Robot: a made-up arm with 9 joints. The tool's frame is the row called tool.
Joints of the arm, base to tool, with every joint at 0 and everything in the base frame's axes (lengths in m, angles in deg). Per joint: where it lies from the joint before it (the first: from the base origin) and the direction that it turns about. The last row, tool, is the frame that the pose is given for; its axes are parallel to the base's.
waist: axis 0 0 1 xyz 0 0 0.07
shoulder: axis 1 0 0 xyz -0.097 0.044 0.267
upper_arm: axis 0 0 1 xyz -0.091 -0.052 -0.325
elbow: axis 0 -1 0 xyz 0.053 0.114 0.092
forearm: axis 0 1 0 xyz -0.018 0.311 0.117
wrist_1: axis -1 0 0 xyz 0.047 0.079 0.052
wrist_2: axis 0 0 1 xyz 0.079 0.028 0.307
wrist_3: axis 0 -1 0 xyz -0.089 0.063 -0.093
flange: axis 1 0 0 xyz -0.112 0.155 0.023
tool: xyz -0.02 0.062 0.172
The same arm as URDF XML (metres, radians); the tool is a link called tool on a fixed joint. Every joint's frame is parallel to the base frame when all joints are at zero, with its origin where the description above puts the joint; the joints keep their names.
<robot name="arm">
  <joint name="tool_fixed" type="fixed">
    <parent link="link9"/>
    <child link="tool"/>
    <origin xyz="-0.0200 0.0620 0.1720"/>
  </joint>
  <joint name="flange" type="continuous">
    <parent link="link8"/>
    <child link="link9"/>
    <origin xyz="-0.1120 0.1550 0.0230"/>
    <axis xyz="1 0 0"/>
  </joint>
  <joint name="wrist_3" type="continuous">
    <parent link="link7"/>
    <child link="link8"/>
    <origin xyz="-0.0890 0.0630 -0.0930"/>
    <axis xyz="0 -1 0"/>
  </joint>
  <joint name="wrist_2" type="continuous">
    <parent link="link6"/>
    <child link="link7"/>
    <origin xyz="0.0790 0.0280 0.3070"/>
    <axis xyz="0 0 1"/>
  </joint>
  <joint name="wrist_1" type="continuous">
    <parent link="link5"/>
    <child link="link6"/>
    <origin xyz="0.0470 0.0790 0.0520"/>
    <axis xyz="-1 0 0"/>
  </joint>
  <joint name="forearm" type="continuous">
    <parent link="link4"/>
    <child link="link5"/>
    <origin xyz="-0.0180 0.3110 0.1170"/>
    <axis xyz="0 1 0"/>
  </joint>
  <joint name="elbow" type="continuous">
    <parent link="link3"/>
    <child link="link4"/>
    <origin xyz="0.0530 0.1140 0.0920"/>
    <axis xyz="0 -1 0"/>
  </joint>
  <joint name="upper_arm" type="continuous">
    <parent link="link2"/>
    <child link="link3"/>
    <origin xyz="-0.0910 -0.0520 -0.3250"/>
    <axis xyz="0 0 1"/>
  </joint>
  <joint name="shoulder" type="continuous">
    <parent link="link1"/>
    <child link="link2"/>
    <origin xyz="-0.0970 0.0440 0.2670"/>
    <axis xyz="1 0 0"/>
  </joint>
  <joint name="waist" type="continuous">
    <parent link="base"/>
    <child link="link1"/>
    <origin xyz="0.0000 0.0000 0.0700"/>
    <axis xyz="0 0 1"/>
  </joint>
  <link name="base"/>
  <link name="link1"/>
  <link name="link2"/>
  <link name="link3"/>
  <link name="link4"/>
  <link name="link5"/>
  <link name="link6"/>
  <link name="link7"/>
  <link name="link8"/>
  <link name="link9"/>
  <link name="tool"/>
</robot>

